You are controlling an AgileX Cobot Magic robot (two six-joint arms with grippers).
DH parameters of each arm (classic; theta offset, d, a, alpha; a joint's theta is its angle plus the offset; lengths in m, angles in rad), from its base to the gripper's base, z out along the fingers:
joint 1: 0 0.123 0 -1.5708
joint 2: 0.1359 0 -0.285 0
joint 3: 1.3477 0 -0.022 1.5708
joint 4: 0 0.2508 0 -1.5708
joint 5: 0 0 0.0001 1.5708
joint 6: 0 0.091 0 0
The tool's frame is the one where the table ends.
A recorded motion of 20 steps. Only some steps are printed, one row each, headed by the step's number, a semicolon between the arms.
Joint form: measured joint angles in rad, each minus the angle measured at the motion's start. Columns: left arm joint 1, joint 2, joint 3, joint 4, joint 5, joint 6; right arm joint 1, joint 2, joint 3, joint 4, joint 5, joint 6.
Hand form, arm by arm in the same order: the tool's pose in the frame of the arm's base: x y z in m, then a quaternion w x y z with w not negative. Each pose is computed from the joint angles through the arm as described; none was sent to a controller.
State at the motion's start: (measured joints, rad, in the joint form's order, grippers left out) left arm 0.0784 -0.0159 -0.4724 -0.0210 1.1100 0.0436; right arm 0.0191 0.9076 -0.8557 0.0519 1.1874 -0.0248
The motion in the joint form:
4: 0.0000 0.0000 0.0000 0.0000 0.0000 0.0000; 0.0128 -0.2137 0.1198 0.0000 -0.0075 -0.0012
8: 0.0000 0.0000 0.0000 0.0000 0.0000 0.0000; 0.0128 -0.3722 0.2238 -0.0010 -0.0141 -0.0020
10: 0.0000 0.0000 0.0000 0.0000 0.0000 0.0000; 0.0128 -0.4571 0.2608 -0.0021 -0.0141 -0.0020
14: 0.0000 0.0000 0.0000 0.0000 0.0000 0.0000; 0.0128 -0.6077 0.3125 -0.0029 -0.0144 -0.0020
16: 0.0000 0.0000 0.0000 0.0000 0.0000 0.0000; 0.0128 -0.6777 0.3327 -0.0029 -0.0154 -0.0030
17: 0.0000 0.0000 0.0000 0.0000 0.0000 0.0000; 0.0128 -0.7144 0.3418 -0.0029 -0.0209 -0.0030
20: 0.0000 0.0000 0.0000 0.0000 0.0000 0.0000; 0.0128 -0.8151 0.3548 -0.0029 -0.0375 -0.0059
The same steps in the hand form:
4: -0.0061 -0.0022 0.2656 0.49496 -0.01451 0.86857 0.01972; 0.0984 0.0075 0.3085 0.25696 -0.02458 0.96575 0.02648
8: -0.0061 -0.0022 0.2656 0.49496 -0.01451 0.86857 0.01972; 0.0691 0.0065 0.2917 0.28637 -0.02539 0.95743 0.02603
10: -0.0061 -0.0022 0.2656 0.49496 -0.01451 0.86857 0.01972; 0.0549 0.0059 0.2862 0.30923 -0.02584 0.95029 0.02560
14: -0.0061 -0.0022 0.2656 0.49496 -0.01451 0.86857 0.01972; 0.0320 0.0051 0.2776 0.35598 -0.02659 0.93377 0.02539
16: -0.0061 -0.0022 0.2656 0.49496 -0.01451 0.86857 0.01972; 0.0223 0.0048 0.2737 0.37960 -0.02737 0.92440 0.02527
17: -0.0061 -0.0022 0.2656 0.49496 -0.01451 0.86857 0.01972; 0.0176 0.0047 0.2722 0.39486 -0.02745 0.91798 0.02530
20: -0.0061 -0.0022 0.2656 0.49496 -0.01451 0.86857 0.01972; 0.0045 0.0042 0.2708 0.44223 -0.02897 0.89609 0.02474

